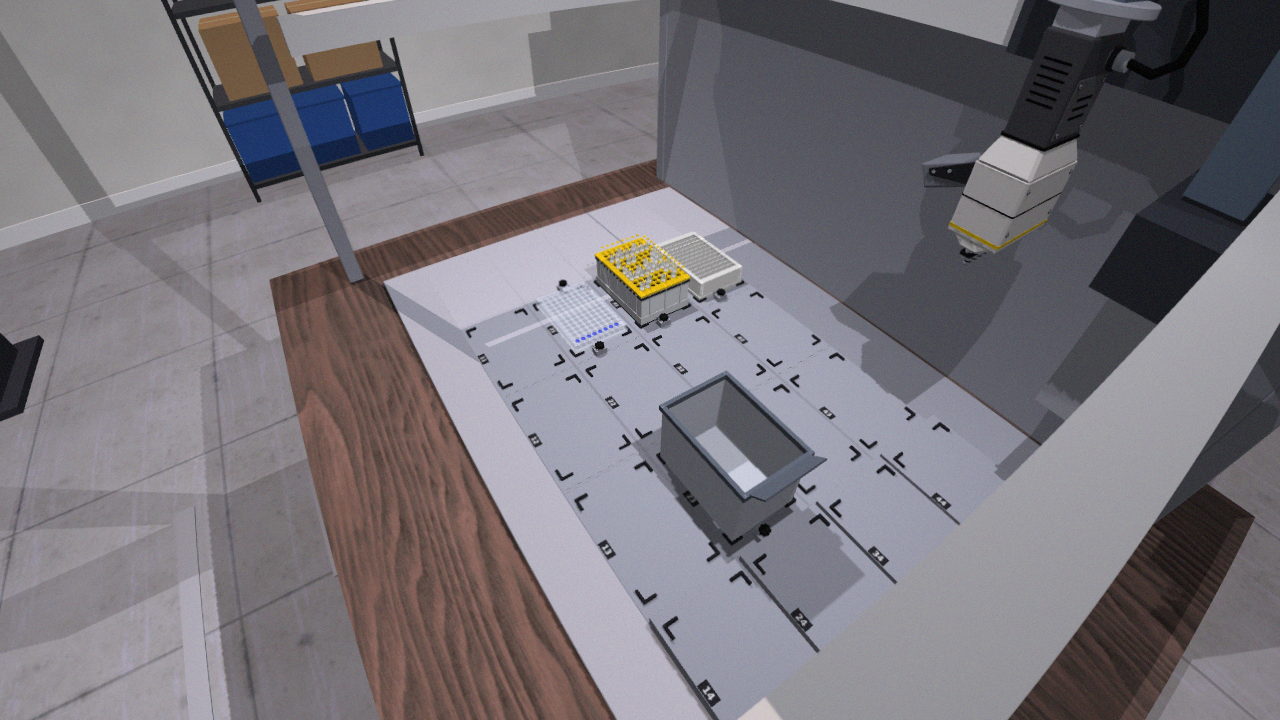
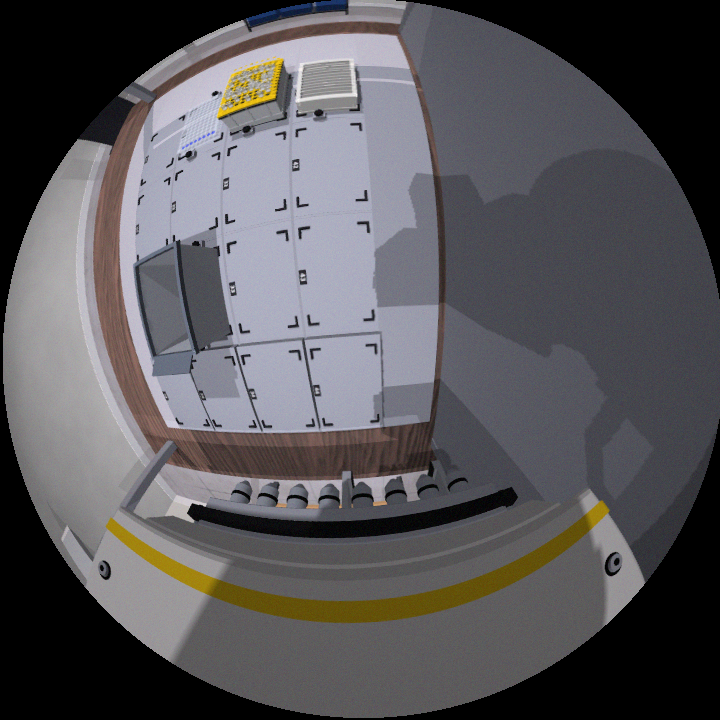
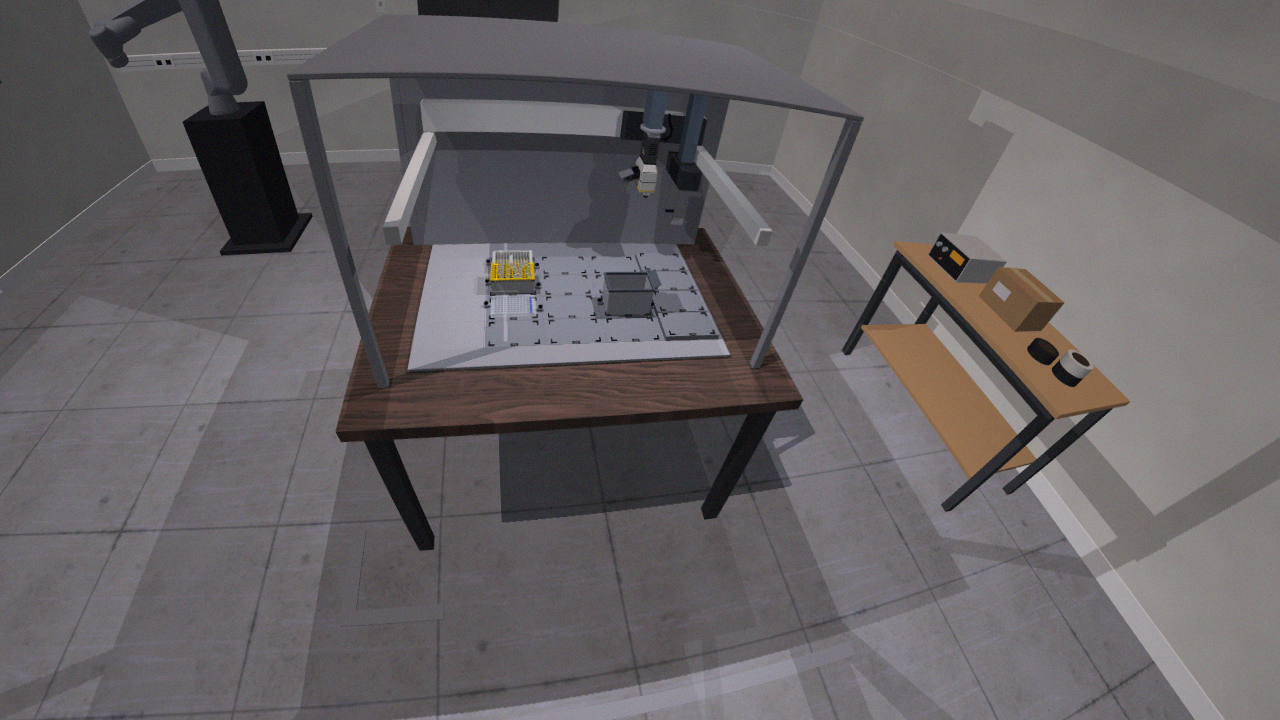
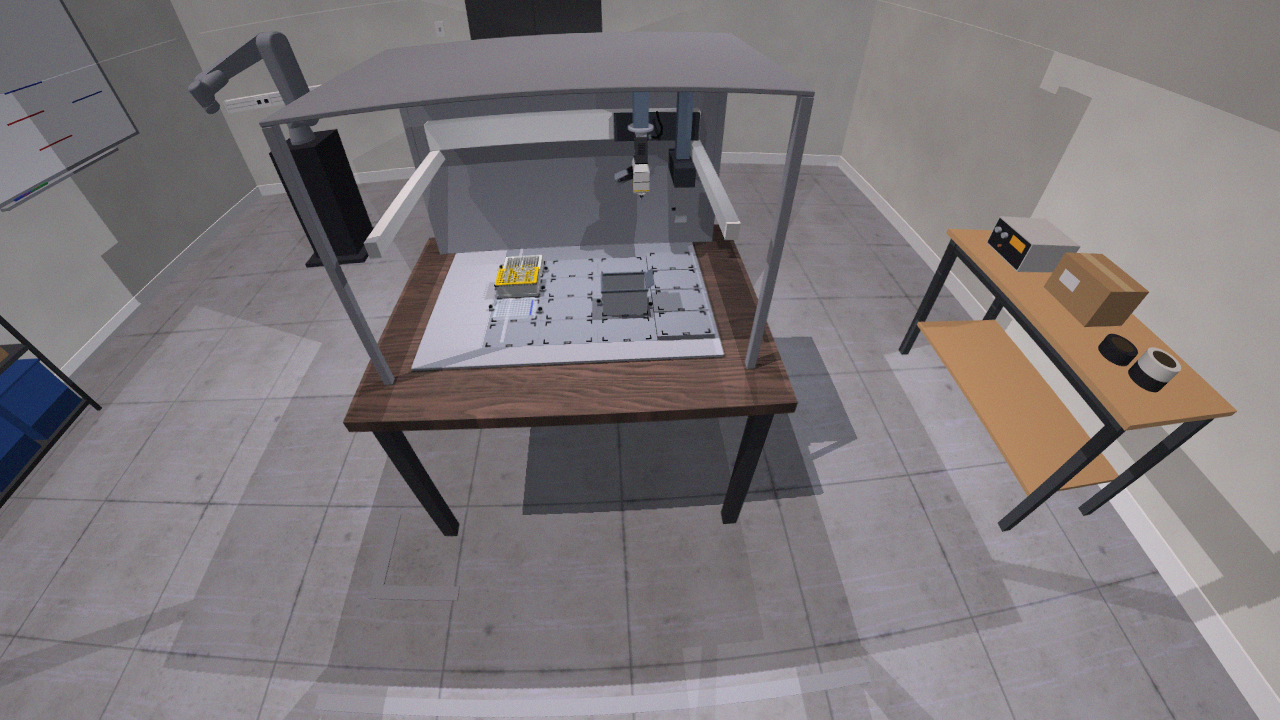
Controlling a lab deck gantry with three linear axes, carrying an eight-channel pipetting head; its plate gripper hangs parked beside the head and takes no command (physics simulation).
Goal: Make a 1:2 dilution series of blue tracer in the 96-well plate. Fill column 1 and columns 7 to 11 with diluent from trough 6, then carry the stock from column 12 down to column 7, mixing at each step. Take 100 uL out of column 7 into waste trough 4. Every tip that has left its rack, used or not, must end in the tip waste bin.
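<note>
The pipetting head [image 1: 1015, 192] [image 2: 349, 604] [image 3: 647, 176] [image 4: 640, 177] hangs high at the back right, away from the labware. Its grey nozzles [image 2: 329, 495] carry no visible tips. The plate gripper [image 1: 1154, 259] [image 3: 684, 171] [image 4: 682, 168] is a dark block parked beside it; its fingers cannot be made out. The clear 96-well plate [image 1: 577, 311] [image 2: 202, 120] [image 3: 508, 306] [image 4: 510, 308] has one blue column at its right edge. The yellow-topped tip rack [image 1: 662, 304] [image 2: 258, 112] stands behind it, then the white trough block [image 1: 716, 284] [image 2: 327, 105]. Liquid levels cannot be read.
The deep grey tip waste bin [image 1: 693, 461] [image 2: 204, 288] [image 3: 628, 302] [image 4: 623, 302] stands open near the deck's middle, with a sloped lip on its right side. Black positioning knobs sit beside the labware. Frame posts [image 3: 335, 232] [image 4: 778, 232] rise at the table's front corners.
</note>
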